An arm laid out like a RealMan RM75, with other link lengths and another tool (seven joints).
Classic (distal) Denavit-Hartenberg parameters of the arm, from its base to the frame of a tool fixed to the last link. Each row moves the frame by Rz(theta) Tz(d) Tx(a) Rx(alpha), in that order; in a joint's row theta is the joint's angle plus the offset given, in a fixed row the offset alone. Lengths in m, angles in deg.
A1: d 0.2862; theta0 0; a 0; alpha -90
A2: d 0; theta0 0; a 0; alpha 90
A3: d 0.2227; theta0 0; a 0; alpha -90
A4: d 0; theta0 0; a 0; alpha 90
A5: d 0.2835; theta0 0; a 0; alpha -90
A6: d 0; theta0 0; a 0; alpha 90
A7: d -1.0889; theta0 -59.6; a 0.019; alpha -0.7
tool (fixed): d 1.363; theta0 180; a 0; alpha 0
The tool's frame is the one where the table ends.
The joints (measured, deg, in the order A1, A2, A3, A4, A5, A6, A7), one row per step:
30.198 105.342 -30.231 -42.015 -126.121 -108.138 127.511
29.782 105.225 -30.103 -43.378 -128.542 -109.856 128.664
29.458 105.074 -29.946 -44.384 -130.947 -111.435 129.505
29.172 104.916 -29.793 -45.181 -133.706 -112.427 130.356
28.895 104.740 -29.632 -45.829 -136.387 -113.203 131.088
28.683 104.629 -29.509 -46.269 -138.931 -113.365 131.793
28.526 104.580 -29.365 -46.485 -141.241 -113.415 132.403
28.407 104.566 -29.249 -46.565 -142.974 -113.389 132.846
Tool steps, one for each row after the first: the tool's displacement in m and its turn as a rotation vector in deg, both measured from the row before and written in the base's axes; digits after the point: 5 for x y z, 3 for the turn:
0.00692 -0.01133 0.00322 -2.175 -1.645 -1.196
0.00684 -0.01103 0.00280 -2.102 -1.545 -1.158
0.00925 -0.00991 0.00240 -1.900 -1.951 -1.638
0.00938 -0.00925 0.00263 -1.683 -1.931 -1.689
0.00977 -0.00696 0.00186 -1.237 -1.980 -1.795
0.00863 -0.00640 0.00105 -1.111 -1.669 -1.696
0.00649 -0.00491 0.00053 -0.817 -1.211 -1.315

